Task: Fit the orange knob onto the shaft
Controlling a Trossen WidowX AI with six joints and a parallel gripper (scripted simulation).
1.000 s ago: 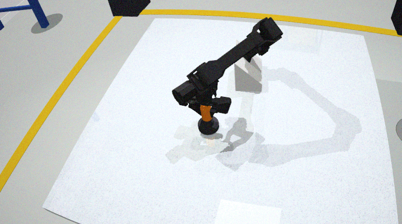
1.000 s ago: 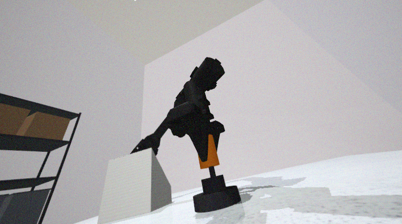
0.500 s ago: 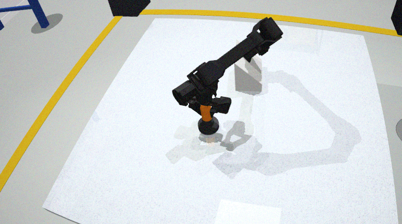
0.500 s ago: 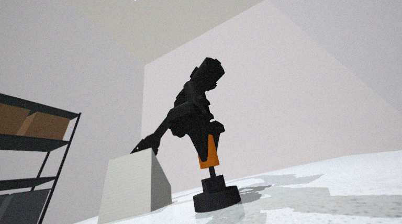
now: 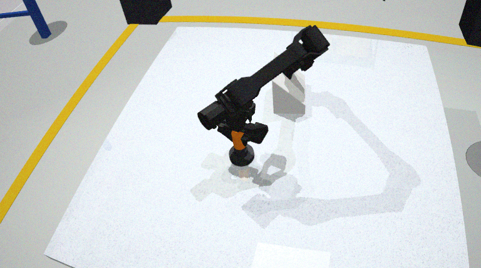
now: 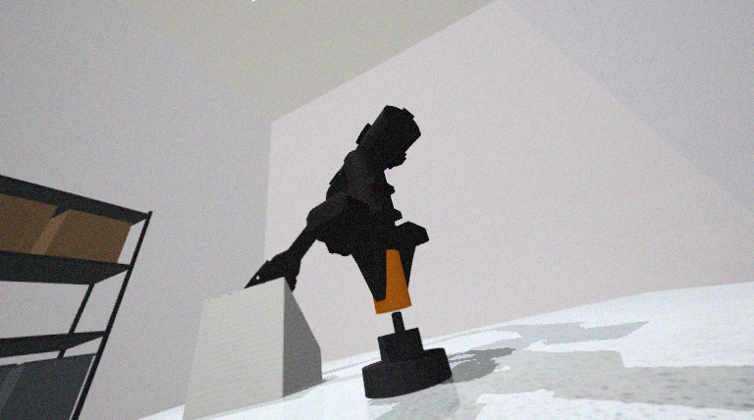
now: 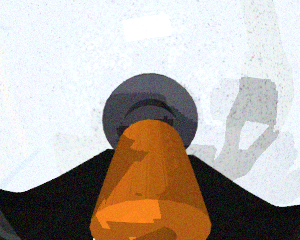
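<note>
My gripper tip is 40 mm above the round pedestal. Also, from my gripper tip: orange knob (20 mm above).
</note>
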